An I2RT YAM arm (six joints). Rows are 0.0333 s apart.
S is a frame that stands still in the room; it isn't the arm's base.
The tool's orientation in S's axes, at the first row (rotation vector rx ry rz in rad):
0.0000, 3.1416, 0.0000
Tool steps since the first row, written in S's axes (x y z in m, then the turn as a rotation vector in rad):
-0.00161, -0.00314, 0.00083, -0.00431, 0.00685, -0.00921
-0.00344, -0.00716, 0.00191, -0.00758, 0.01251, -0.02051
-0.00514, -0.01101, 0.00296, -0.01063, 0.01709, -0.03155
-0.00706, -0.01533, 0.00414, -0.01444, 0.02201, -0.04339
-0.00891, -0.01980, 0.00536, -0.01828, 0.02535, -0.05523
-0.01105, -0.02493, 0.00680, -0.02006, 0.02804, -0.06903
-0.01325, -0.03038, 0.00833, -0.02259, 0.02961, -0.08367
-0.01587, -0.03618, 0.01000, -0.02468, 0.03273, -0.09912
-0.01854, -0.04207, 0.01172, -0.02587, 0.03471, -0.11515
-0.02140, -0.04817, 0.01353, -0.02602, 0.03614, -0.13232
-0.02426, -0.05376, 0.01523, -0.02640, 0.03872, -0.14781
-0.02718, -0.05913, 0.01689, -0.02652, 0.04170, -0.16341
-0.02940, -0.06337, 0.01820, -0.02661, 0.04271, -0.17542
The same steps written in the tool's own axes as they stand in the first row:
0.00161, -0.00314, -0.00083, 0.00431, 0.00685, 0.00921
0.00344, -0.00716, -0.00191, 0.00758, 0.01251, 0.02051
0.00514, -0.01101, -0.00296, 0.01063, 0.01709, 0.03155
0.00706, -0.01533, -0.00414, 0.01444, 0.02201, 0.04339
0.00891, -0.01980, -0.00536, 0.01828, 0.02535, 0.05523
0.01105, -0.02493, -0.00680, 0.02006, 0.02804, 0.06903
0.01325, -0.03038, -0.00833, 0.02259, 0.02961, 0.08367
0.01587, -0.03618, -0.01000, 0.02468, 0.03273, 0.09912
0.01854, -0.04207, -0.01172, 0.02587, 0.03471, 0.11515
0.02140, -0.04817, -0.01353, 0.02602, 0.03614, 0.13232
0.02426, -0.05376, -0.01523, 0.02640, 0.03872, 0.14781
0.02718, -0.05913, -0.01689, 0.02652, 0.04170, 0.16341
0.02940, -0.06337, -0.01820, 0.02661, 0.04271, 0.17542

